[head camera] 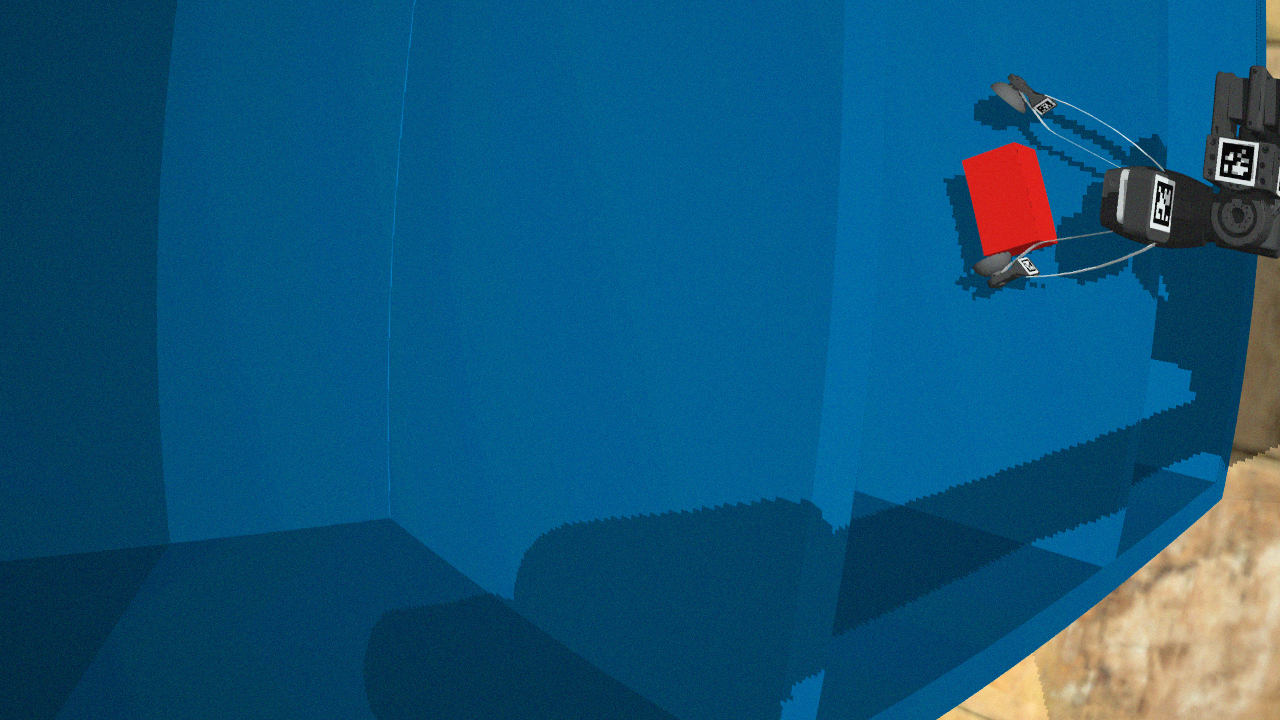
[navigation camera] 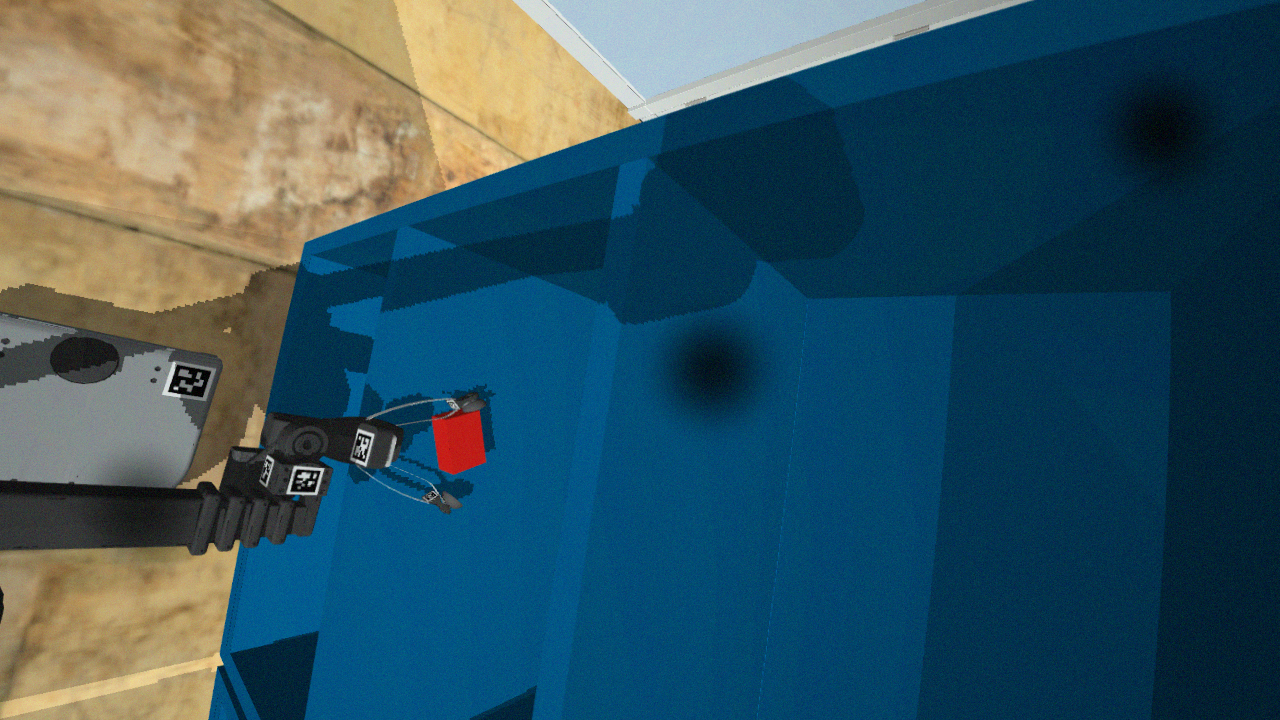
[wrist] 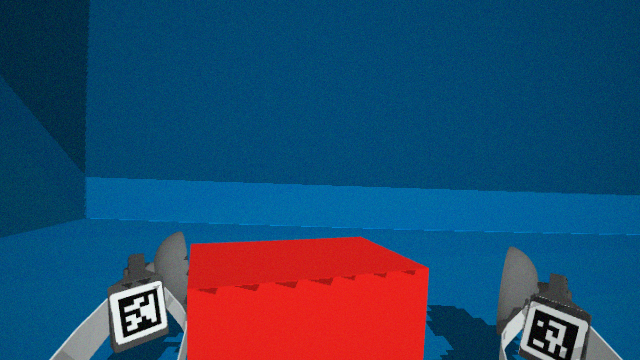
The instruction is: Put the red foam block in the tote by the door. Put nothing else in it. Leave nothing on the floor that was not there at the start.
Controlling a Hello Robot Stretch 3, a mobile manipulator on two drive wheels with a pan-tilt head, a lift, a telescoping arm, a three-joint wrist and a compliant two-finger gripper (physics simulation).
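Pixels of known places: gripper, fingertip midpoint: (head camera: 985, 176) (navigation camera: 473, 453) (wrist: 340, 269); robot's base, origin of the base link: (navigation camera: 86, 357).
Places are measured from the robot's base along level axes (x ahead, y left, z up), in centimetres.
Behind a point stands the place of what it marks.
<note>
The red foam block (head camera: 1006, 201) @[x 0.0, y -42.2, z 57.9 cm] (navigation camera: 459, 440) @[x -0.1, y -41.6, z 57.9 cm] (wrist: 307, 320) @[x -0.8, y -39.9, z 56.4 cm] lies on the blue inner surface of a large blue walled container (head camera: 1074, 598) @[x 31.3, y -26.5, z 60.0 cm] (navigation camera: 537, 174) @[x 31.8, y -26.5, z 83.6 cm] (wrist: 350, 100) @[x -2.7, y -74.6, z 70.8 cm]. The views do not tell whether this is the tote by the door. My gripper (head camera: 1001, 179) @[x -2.0, y -45.5, z 56.5 cm] (navigation camera: 459, 452) @[x -2.0, y -45.5, z 56.5 cm] (wrist: 340, 269) @[x -2.0, y -45.5, z 56.5 cm] is open, with its fingers on either side of the block. In the wrist view the left finger is against or very close to the block's left side; contact is unclear. A wide gap separates the right finger from the block. The block's lower part is cut off in the wrist view.
In the navigation camera view, the robot's base (navigation camera: 107, 420) @[x -8.4, y -4.6, z 16.0 cm] and black arm (navigation camera: 98, 514) @[x -9.7, y -3.6, z 66.0 cm] are at the left, outside the blue container. The arm reaches over its near edge. Wooden floor (navigation camera: 134, 98) @[x 47.7, y 6.8, z 0.0 cm] shows outside it, and a pale wall (navigation camera: 742, 35) @[x 136.5, y -103.7, z 56.5 cm] with white trim stands beyond.
</note>
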